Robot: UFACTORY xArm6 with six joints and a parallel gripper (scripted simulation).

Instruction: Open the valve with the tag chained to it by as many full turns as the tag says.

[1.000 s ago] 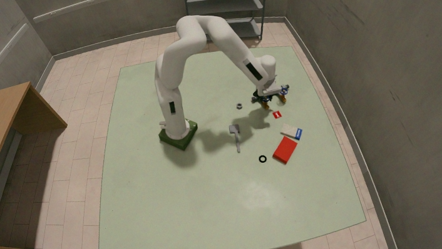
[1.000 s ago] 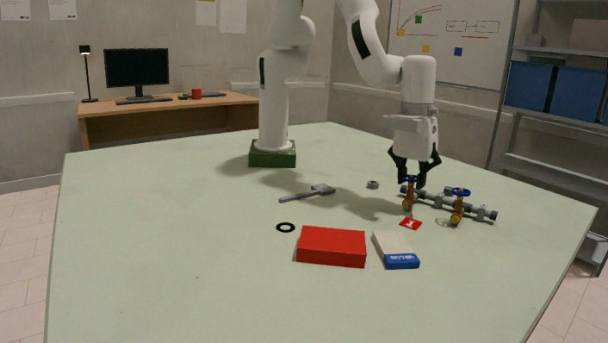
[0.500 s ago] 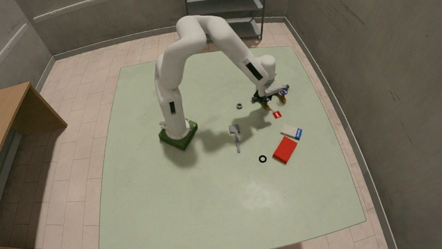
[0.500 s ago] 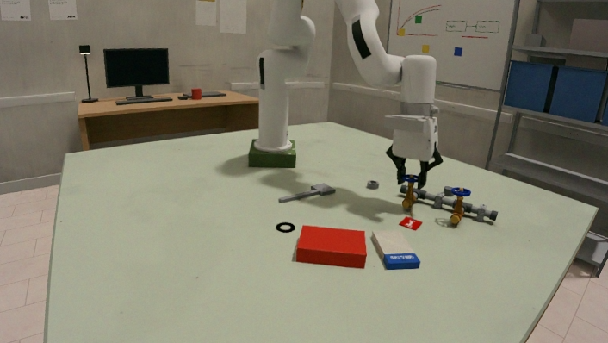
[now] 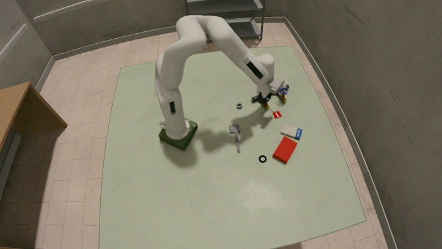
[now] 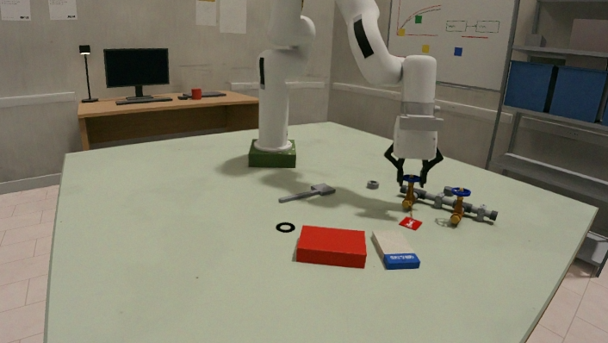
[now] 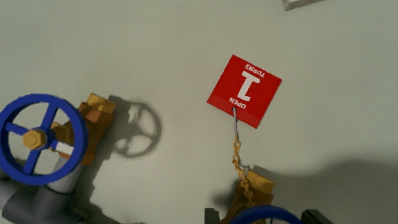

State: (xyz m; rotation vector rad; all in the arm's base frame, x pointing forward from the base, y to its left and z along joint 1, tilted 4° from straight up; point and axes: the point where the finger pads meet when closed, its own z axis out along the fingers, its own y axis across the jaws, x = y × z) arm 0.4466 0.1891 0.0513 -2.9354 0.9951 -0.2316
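The red tag is 7 cm ahead of my hand, 4 cm to the right of it and 8 cm below it. Also, from my hand: grey nut 14 cm behind, 7 cm below; then white-and-blue box 14 cm ahead, 16 cm to the right, 7 cm below; then grey scraper 16 cm behind, 19 cm to the right, 7 cm below.
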